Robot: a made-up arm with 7 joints. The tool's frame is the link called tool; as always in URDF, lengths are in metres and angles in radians.
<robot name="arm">
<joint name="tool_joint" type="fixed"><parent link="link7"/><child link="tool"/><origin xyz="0 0 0"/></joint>
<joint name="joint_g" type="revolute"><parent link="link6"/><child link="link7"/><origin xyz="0 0 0"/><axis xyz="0 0 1"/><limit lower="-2.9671" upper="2.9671" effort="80" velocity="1.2"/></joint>
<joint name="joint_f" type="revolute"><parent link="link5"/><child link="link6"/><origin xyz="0 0 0"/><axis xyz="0 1 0"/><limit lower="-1.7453" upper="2.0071" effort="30" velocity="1.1"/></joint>
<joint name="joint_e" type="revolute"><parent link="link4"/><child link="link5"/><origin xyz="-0.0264 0 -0.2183"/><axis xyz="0 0 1"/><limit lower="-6.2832" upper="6.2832" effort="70" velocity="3.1"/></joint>
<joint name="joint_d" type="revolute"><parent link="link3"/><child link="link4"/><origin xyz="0.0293 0 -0.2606"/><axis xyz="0 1 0"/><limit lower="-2.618" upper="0.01" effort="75" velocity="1.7"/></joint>
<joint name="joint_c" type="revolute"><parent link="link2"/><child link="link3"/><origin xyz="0 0 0"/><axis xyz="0 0 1"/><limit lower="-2.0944" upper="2.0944" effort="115" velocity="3.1"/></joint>
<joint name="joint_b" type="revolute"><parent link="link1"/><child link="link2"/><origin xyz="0 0 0"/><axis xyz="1 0 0"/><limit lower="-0.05" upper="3.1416" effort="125" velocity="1.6"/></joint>
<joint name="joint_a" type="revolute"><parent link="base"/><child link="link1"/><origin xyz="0 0 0"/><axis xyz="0 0.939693 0.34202"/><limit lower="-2.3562" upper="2.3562" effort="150" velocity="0.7"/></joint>
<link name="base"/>
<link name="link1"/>
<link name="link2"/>
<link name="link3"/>
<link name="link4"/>
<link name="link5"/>
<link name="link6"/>
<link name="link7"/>
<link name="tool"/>
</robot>
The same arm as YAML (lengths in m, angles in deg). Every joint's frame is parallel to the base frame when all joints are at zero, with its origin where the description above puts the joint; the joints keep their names.
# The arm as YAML. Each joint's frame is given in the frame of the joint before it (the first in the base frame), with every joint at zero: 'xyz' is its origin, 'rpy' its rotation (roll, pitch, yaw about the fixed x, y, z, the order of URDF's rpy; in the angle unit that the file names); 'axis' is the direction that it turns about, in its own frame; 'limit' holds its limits. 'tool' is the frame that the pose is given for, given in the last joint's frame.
units:
  length: m
  angle: deg
joints:
  - name: joint_a
    type: revolute
    origin:
      xyz: [0.0, 0.0, 0.0]
      rpy: [0.0, 0.0, 0.0]
    axis: [0.0, 0.9397, 0.342]
    limit:
      lower: -135.0
      upper: 135.0
  - name: joint_b
    type: revolute
    origin:
      xyz: [0.0, 0.0, 0.0]
      rpy: [0.0, 0.0, 0.0]
    axis: [1.0, 0.0, 0.0]
    limit:
      lower: -2.86
      upper: 180.0
  - name: joint_c
    type: revolute
    origin:
      xyz: [0.0, 0.0, 0.0]
      rpy: [0.0, 0.0, 0.0]
    axis: [0.0, 0.0, 1.0]
    limit:
      lower: -120.0
      upper: 120.0
  - name: joint_d
    type: revolute
    origin:
      xyz: [0.0293, 0.0, -0.2606]
      rpy: [0.0, 0.0, 0.0]
    axis: [0.0, 1.0, 0.0]
    limit:
      lower: -150.0
      upper: 0.57
  - name: joint_e
    type: revolute
    origin:
      xyz: [-0.0264, 0.0, -0.2183]
      rpy: [0.0, 0.0, 0.0]
    axis: [0.0, 0.0, 1.0]
    limit:
      lower: -360.0
      upper: 360.0
  - name: joint_f
    type: revolute
    origin:
      xyz: [0.0, 0.0, 0.0]
      rpy: [0.0, 0.0, 0.0]
    axis: [0.0, 1.0, 0.0]
    limit:
      lower: -100.0
      upper: 115.0
  - name: joint_g
    type: revolute
    origin:
      xyz: [0.0, 0.0, 0.0]
      rpy: [0.0, 0.0, 0.0]
    axis: [0.0, 0.0, 1.0]
    limit:
      lower: -170.0
      upper: 170.0
tool:
  origin:
    xyz: [0.0, 0.0, 0.0]
    rpy: [0.0, 0.0, 0.0]

